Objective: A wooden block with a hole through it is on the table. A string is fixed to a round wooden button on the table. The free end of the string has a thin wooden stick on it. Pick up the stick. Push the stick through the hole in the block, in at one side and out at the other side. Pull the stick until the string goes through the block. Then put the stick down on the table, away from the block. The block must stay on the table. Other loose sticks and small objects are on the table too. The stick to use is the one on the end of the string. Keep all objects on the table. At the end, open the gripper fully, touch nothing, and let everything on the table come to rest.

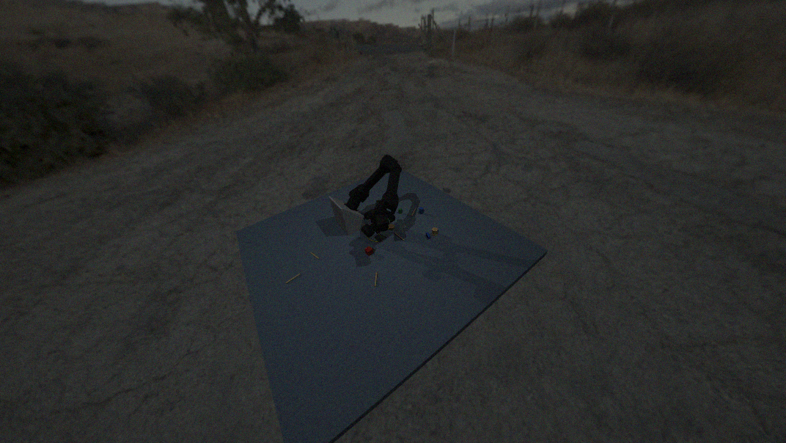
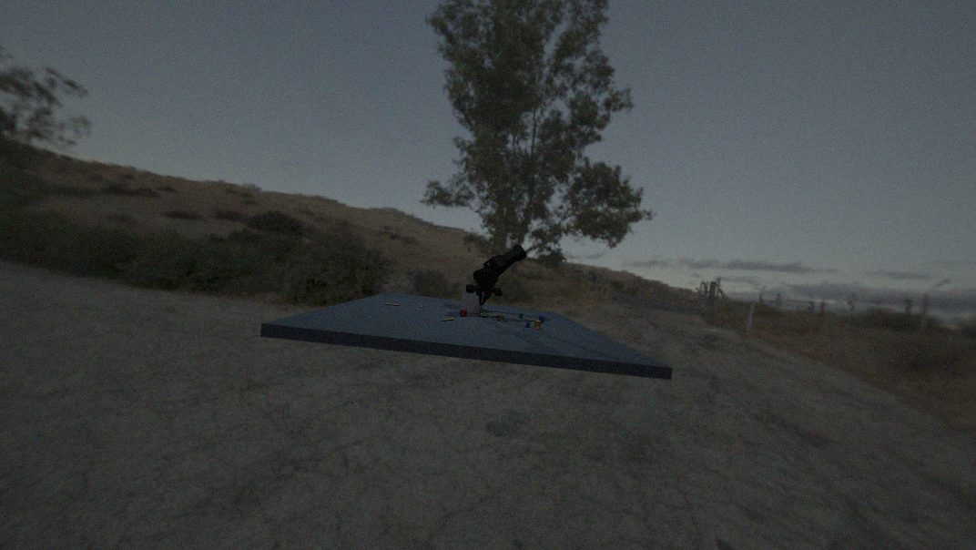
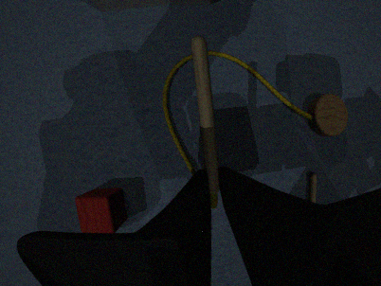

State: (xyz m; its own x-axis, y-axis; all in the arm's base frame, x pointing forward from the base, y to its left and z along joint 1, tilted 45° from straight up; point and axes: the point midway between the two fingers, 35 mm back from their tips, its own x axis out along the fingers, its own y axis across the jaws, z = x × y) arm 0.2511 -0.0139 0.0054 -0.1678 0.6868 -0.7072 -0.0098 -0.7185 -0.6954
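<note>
Now: gripper tip 30 mm short of the red block, 90 mm to the left of it and 50 mm above it. From my gripper tip the other things lie so: thin wooden stick 10 mm behind, 10 mm above; then green object 90 mm behind, 260 mm to the left, 50 mm below; then blue object 190 mm ahead, 200 mm to the left, 50 mm below.
</note>
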